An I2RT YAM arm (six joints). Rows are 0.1 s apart.
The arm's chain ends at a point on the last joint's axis. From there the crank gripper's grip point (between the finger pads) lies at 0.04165 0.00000 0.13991 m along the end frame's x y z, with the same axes.
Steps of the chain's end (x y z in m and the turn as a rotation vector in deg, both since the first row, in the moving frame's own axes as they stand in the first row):
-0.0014 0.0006 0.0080 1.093 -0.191 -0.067
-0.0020 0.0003 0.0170 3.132 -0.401 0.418
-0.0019 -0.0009 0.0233 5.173 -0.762 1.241
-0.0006 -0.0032 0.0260 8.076 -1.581 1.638
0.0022 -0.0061 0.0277 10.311 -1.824 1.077
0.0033 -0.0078 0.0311 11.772 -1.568 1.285
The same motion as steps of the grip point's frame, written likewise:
-0.0019 -0.0021 0.0081 1.093 -0.191 -0.067
-0.0030 -0.0071 0.0171 3.132 -0.401 0.418
-0.0036 -0.0127 0.0233 5.173 -0.762 1.241
-0.0042 -0.0218 0.0258 8.076 -1.581 1.638
-0.0020 -0.0305 0.0268 10.311 -1.824 1.077
-0.0002 -0.0356 0.0293 11.772 -1.568 1.285

